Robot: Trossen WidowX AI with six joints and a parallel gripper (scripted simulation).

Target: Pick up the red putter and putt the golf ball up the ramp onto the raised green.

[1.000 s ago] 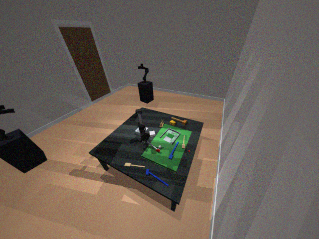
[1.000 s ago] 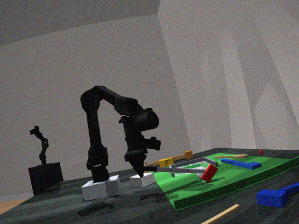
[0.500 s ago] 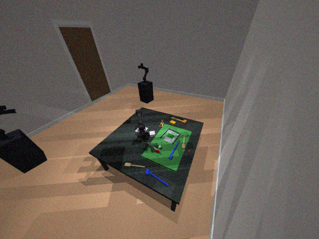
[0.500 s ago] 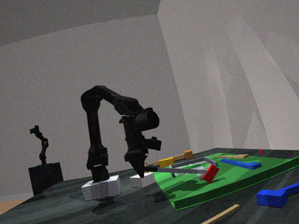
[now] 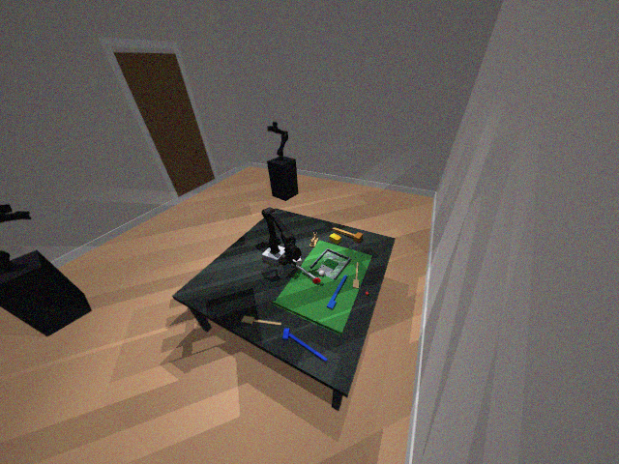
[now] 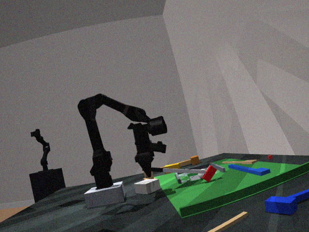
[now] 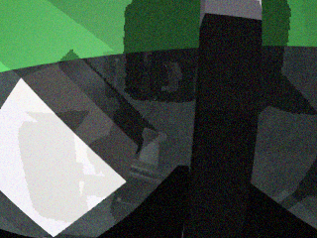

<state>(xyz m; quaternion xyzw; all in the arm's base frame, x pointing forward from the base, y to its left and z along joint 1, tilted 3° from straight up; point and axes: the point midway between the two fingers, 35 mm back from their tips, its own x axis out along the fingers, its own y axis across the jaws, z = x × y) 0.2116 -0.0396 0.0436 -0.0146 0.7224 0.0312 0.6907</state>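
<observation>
Right now my gripper tip is 90 mm to the right of the white block, 50 mm above it and 30 mm past it. From my gripper tip the other things lie so: blue putter: 430 mm ahead, 380 mm to the right, 60 mm below; white golf ball: 220 mm ahead, 110 mm to the left, 50 mm below; green mat: 270 mm ahead, 110 mm to the left, 80 mm below.
</observation>
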